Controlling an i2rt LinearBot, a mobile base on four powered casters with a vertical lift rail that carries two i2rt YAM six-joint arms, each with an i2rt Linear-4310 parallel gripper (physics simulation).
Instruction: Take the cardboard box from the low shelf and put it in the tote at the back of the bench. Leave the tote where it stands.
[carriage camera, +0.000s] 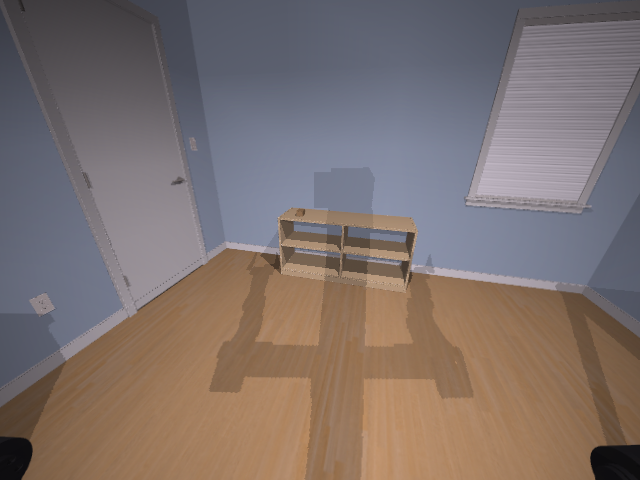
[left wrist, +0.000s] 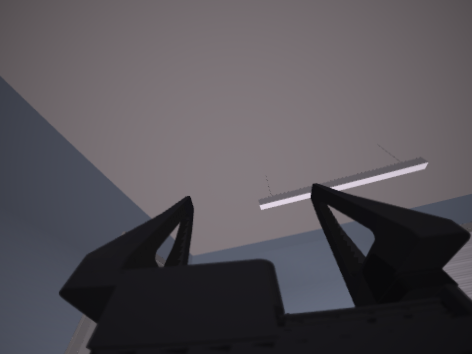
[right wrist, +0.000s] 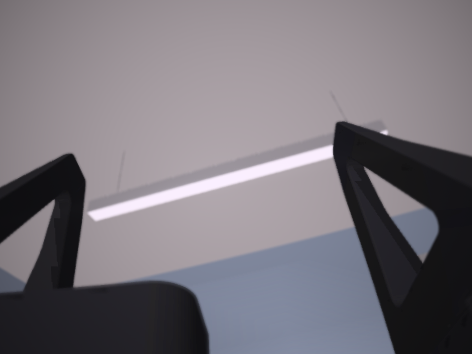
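Observation:
A small brown cardboard box sits on the top board of the low wooden shelf, near its left end, in the carriage view. The shelf stands against the far wall, well away from the robot. The tote and the bench do not show in these views. My left gripper is open and empty, its fingers pointing up toward the ceiling in the left wrist view. My right gripper is open and empty, also tilted up toward the ceiling in the right wrist view. Both are far from the box.
A closed door is in the wall at the left. A window with blinds is in the wall at the right. The shelf has two open compartments above and two below. Shadows of the robot lie across the wooden floor. A lamp hangs from the ceiling.

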